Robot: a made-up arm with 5 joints.
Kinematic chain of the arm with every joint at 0, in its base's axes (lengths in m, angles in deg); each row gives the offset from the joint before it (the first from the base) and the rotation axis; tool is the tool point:
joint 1: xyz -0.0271 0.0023 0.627 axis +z
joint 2: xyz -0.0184 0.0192 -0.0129 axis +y
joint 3: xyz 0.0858 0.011 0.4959 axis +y
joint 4: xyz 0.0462 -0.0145 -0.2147 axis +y
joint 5: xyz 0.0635 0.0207 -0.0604 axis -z
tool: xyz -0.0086 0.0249 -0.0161
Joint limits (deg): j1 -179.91..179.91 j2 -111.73..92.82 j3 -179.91..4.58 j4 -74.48..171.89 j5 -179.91..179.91
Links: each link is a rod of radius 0.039 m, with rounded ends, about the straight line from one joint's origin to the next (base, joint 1, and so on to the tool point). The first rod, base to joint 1, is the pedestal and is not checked.
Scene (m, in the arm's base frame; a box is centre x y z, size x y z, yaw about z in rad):
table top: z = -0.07
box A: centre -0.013 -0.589 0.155 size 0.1 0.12 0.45 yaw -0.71
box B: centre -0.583 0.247 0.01 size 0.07 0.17 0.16 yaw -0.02
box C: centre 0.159 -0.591 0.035 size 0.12 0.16 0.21 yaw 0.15
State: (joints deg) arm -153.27 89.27 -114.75 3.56 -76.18
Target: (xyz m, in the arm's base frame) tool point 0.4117 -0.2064 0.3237
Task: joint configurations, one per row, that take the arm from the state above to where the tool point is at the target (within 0.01 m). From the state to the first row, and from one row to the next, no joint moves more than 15 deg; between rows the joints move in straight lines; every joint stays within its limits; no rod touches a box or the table.
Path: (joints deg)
1: -141.03 83.53 -106.81 5.86 -75.47
2: -128.80 77.78 -98.86 8.16 -74.76
3: -116.56 72.04 -90.92 10.47 -74.06
4: -104.32 66.29 -82.97 12.77 -73.35
5: -92.09 60.55 -75.03 15.07 -72.64
6: -79.63 64.15 -73.49 15.50 -72.09
7: -67.17 67.76 -71.96 15.92 -71.53
8: -54.71 71.36 -70.42 16.34 -70.98
9: -42.25 74.97 -68.89 16.77 -70.43
10: -29.79 78.57 -67.35 17.19 -69.87

